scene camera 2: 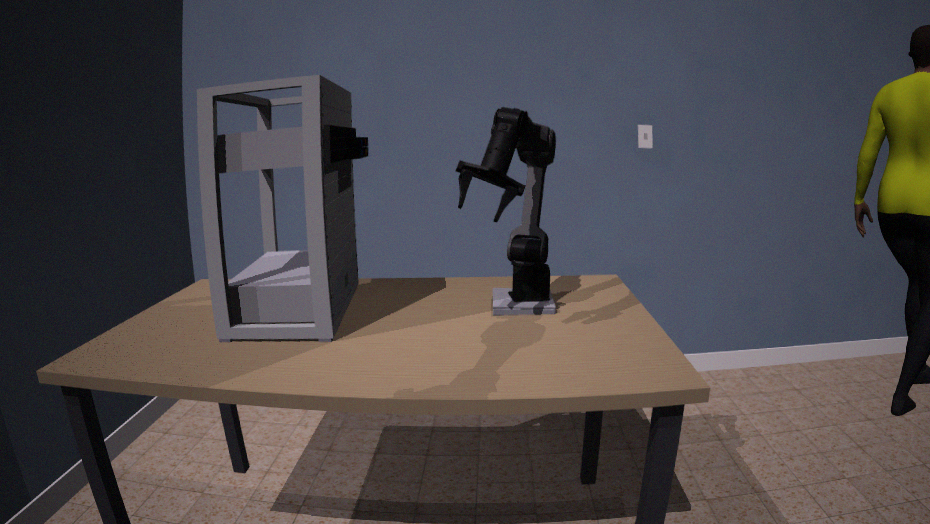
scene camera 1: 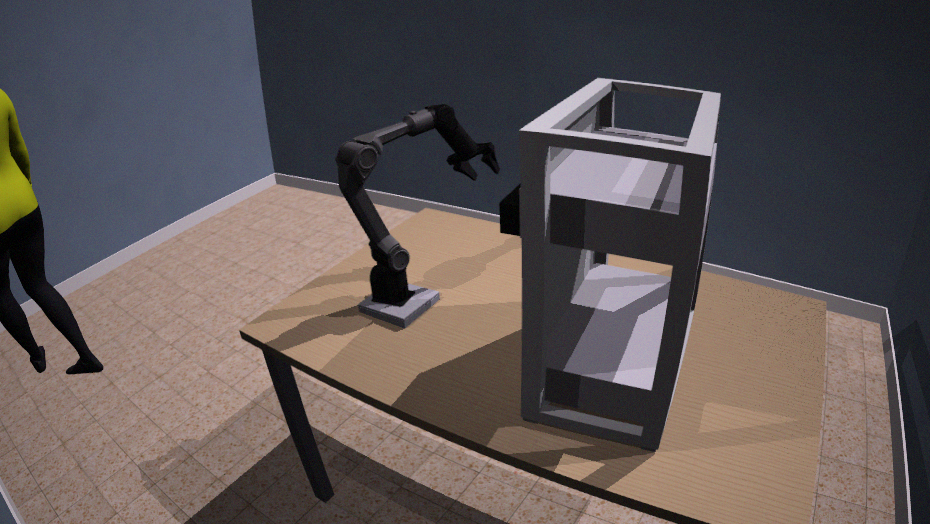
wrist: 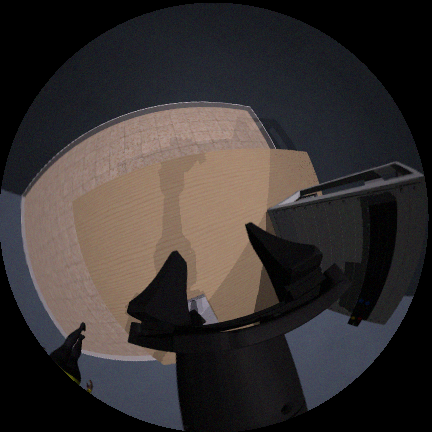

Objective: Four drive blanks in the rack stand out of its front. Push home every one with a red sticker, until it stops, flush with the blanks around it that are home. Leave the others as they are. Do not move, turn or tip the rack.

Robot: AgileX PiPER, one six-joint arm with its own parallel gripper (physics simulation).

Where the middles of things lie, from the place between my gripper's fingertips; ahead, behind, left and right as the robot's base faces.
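Labels:
My hand, measured from the grey rack [scene camera 1: 610, 340], is 1 cm below it and 34 cm to the left of it, and I find the hand 43 cm short of the rack as well.

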